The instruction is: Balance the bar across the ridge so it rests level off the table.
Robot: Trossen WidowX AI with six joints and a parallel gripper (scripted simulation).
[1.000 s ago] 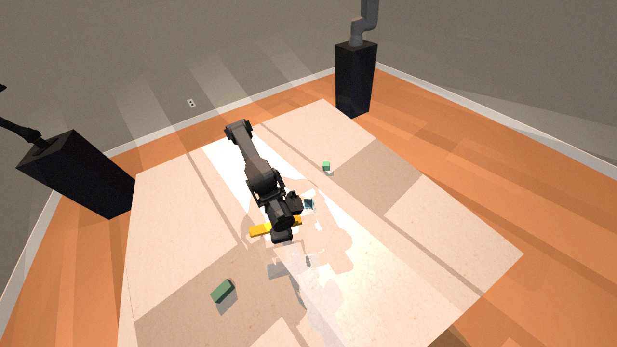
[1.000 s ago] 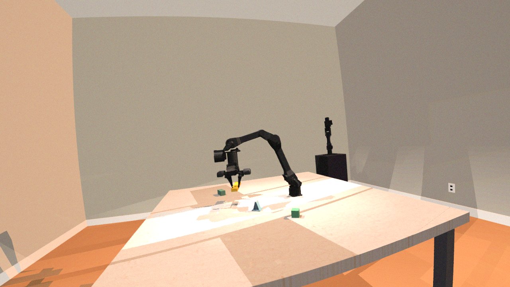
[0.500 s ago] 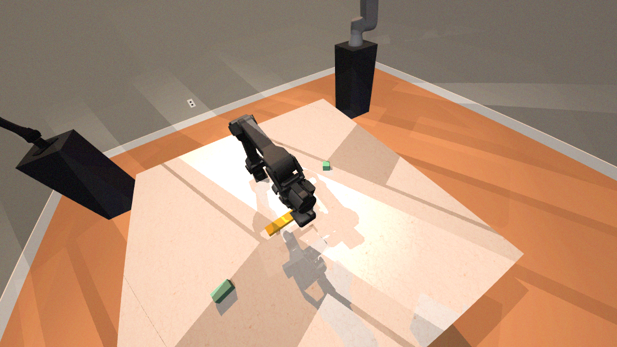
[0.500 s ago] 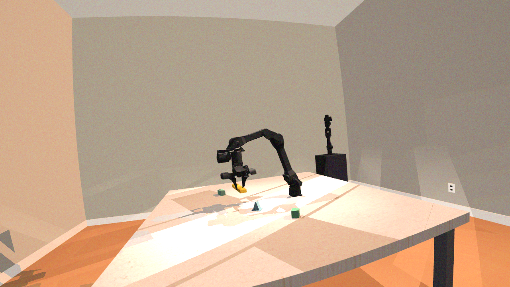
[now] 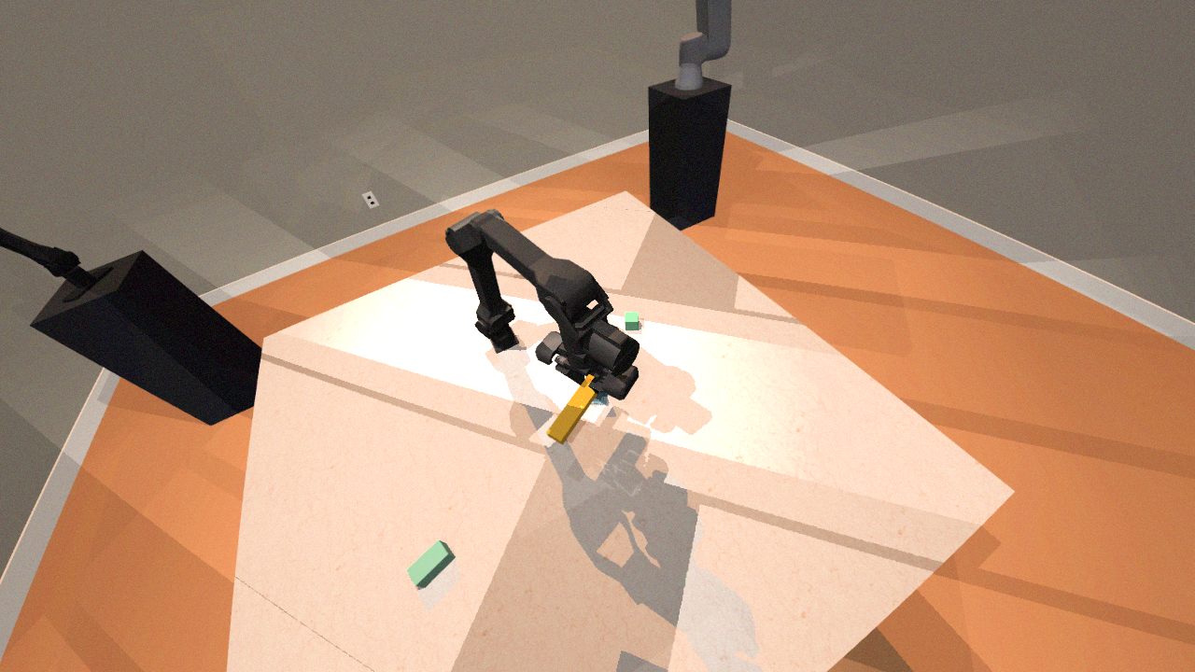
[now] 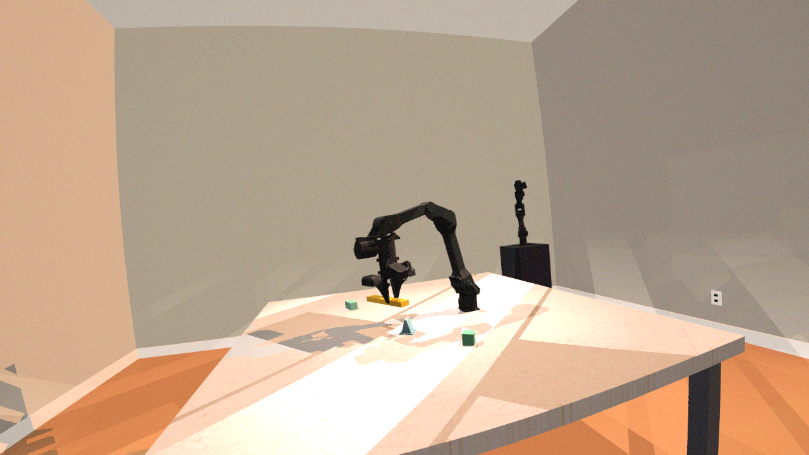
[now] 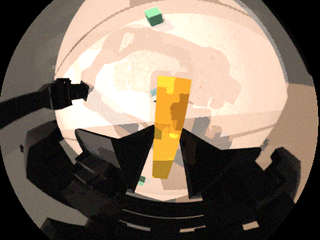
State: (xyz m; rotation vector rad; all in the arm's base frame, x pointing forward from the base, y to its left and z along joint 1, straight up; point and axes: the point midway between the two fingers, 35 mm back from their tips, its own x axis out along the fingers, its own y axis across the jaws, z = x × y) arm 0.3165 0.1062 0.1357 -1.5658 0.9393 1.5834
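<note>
Now: gripper tip 10 mm short of the yellow bar and 30 mm to the left of it. The rest, counted from my gripper tip: green block: 110 mm ahead, 390 mm to the right, 80 mm below.
</note>
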